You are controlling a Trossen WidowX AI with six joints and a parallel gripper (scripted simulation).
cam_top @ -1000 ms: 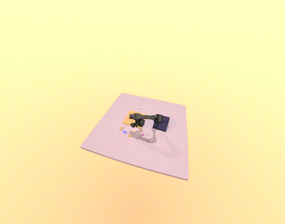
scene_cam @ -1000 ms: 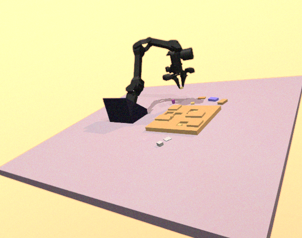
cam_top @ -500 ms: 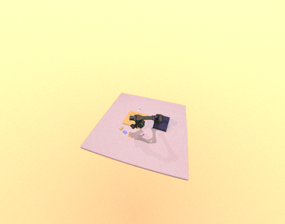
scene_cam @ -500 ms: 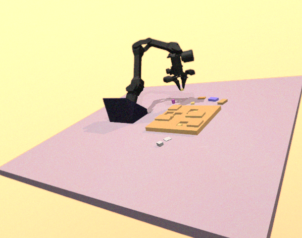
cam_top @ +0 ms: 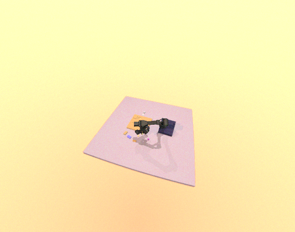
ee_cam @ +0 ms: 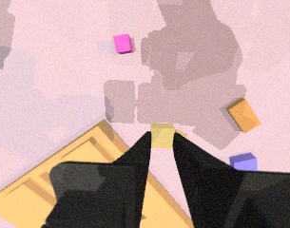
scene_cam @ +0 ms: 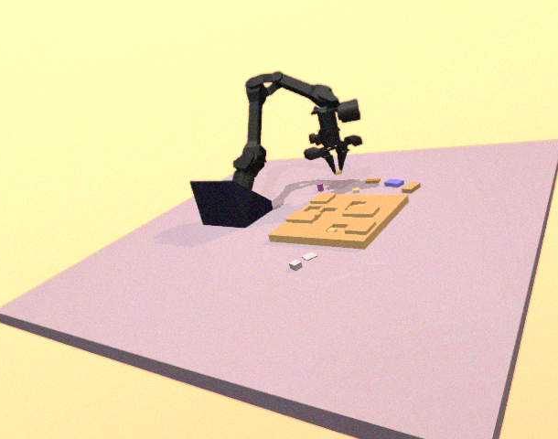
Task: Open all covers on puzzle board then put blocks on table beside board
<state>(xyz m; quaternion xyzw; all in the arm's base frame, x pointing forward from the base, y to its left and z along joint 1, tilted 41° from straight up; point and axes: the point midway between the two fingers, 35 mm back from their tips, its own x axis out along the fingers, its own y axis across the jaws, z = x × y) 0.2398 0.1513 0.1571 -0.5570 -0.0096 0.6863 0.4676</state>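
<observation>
Right now my gripper tip is 90 mm past the magenta block, 20 mm to the right of it and 60 mm above it. From my gripper tip the other things lie so: blue block: 160 mm ahead, 50 mm to the left, 60 mm below; then grey cube: 120 mm ahead, 490 mm to the right, 60 mm below.
</observation>
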